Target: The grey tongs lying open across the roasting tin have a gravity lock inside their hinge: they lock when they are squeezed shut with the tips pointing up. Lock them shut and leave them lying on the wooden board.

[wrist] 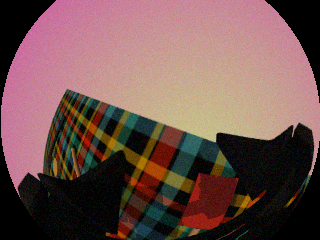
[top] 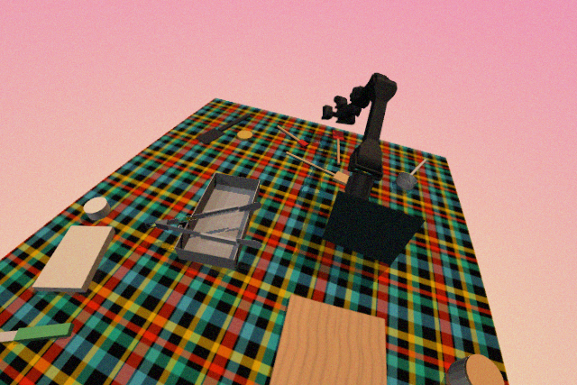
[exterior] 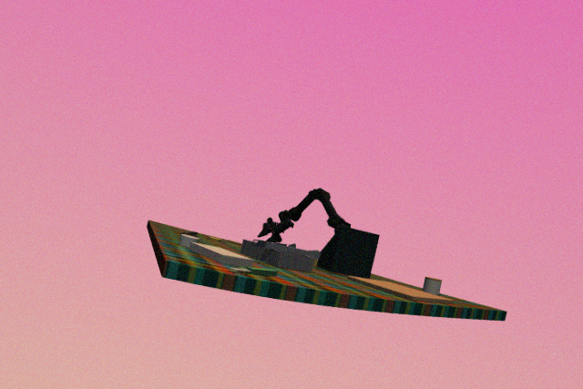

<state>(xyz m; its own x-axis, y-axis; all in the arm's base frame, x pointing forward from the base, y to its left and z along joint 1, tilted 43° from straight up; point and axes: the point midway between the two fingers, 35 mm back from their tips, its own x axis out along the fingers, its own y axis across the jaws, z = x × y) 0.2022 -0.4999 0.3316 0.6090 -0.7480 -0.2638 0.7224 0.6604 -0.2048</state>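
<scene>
Right now the orange disc is 320 mm ahead of my gripper tip, 290 mm to the left of it and 40 mm below it. Round my gripper tip: white cylinder 500 mm ahead, 900 mm to the left, 30 mm below; then grey roasting tin 130 mm ahead, 740 mm to the left, 20 mm below; then dark utensil 440 mm ahead, 290 mm to the left, 40 mm below.
</scene>
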